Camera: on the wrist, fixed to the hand. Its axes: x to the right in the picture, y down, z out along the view.
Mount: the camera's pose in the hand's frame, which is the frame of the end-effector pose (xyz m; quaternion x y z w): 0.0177 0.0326 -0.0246 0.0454 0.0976 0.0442 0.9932
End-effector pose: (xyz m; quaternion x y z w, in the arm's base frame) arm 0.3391 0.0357 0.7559 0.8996 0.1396 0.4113 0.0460
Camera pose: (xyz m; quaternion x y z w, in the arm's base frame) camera 0.3386 0.0088 0.7914 -0.8616 -0.1220 -0.4920 0.0270
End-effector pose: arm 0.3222 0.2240 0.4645 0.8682 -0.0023 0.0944 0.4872
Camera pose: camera 0.3325 0.2293 0.5075 0.8751 0.0112 0.2001 0.4405
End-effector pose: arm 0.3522 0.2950 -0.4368 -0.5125 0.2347 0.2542 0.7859
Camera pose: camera 0.3421 0.2863 -0.4793 -0.4878 0.3440 0.2265 0.7697
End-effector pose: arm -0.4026 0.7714 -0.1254 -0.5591 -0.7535 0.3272 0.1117
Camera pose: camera -0.3706 0.8019 -0.1303 -0.6155 -0.6979 0.3096 0.1954
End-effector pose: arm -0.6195 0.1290 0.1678 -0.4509 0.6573 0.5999 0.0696
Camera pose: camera -0.6408 0.0949 0.1869 0.4742 -0.7068 -0.5250 0.0011
